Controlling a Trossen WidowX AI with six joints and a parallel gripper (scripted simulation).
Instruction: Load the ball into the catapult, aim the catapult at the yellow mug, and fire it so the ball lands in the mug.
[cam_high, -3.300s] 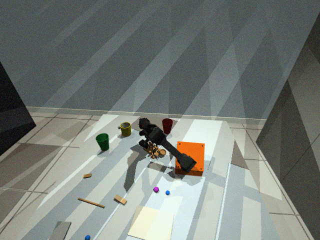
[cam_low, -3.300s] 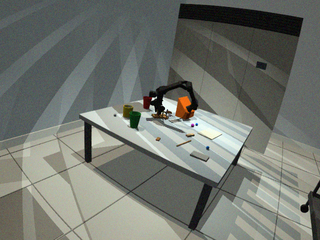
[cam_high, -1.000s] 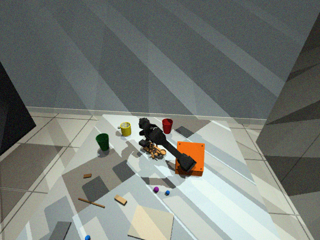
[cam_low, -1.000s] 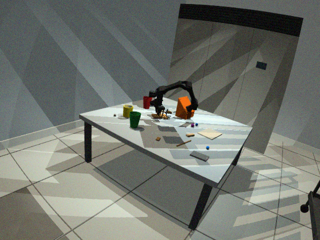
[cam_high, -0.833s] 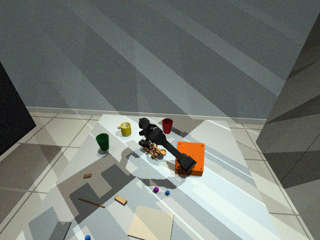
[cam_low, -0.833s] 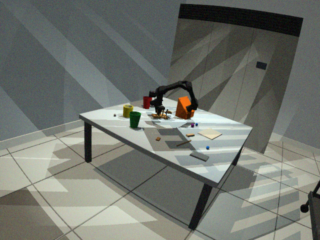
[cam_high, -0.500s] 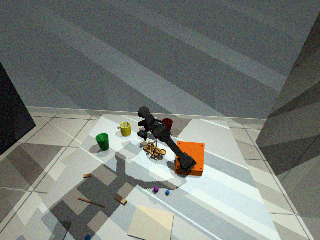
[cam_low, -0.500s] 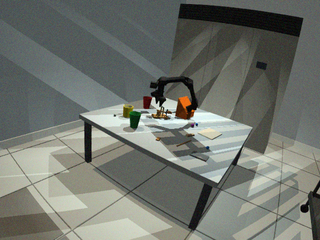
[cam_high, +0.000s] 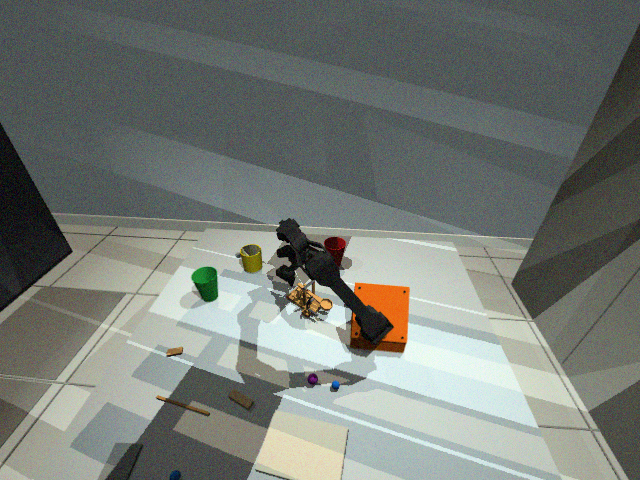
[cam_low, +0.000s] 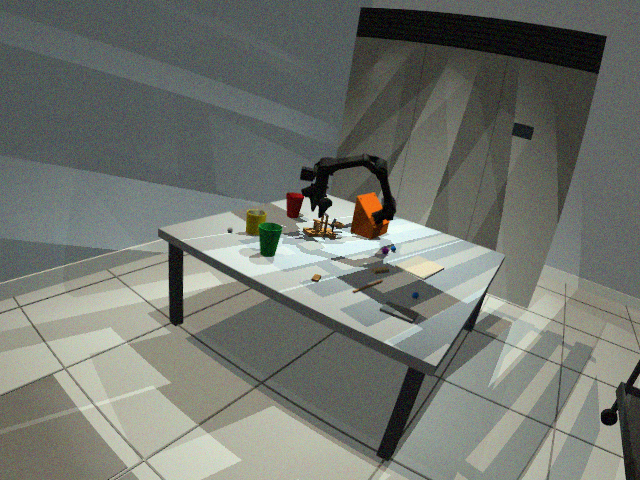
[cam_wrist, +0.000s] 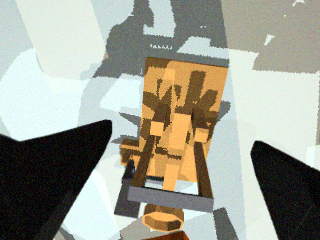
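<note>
My gripper tip is now 35 cm to the right of the purple ball, 9 cm past it and 8 cm above it. From my gripper tip the other things lie so: yellow mug 24 cm ahead, 16 cm to the right, 7 cm below; wooden catapult 6 cm to the left, 5 cm below, 5 cm behind; red cup 23 cm to the right, 12 cm behind, 7 cm below.
</note>
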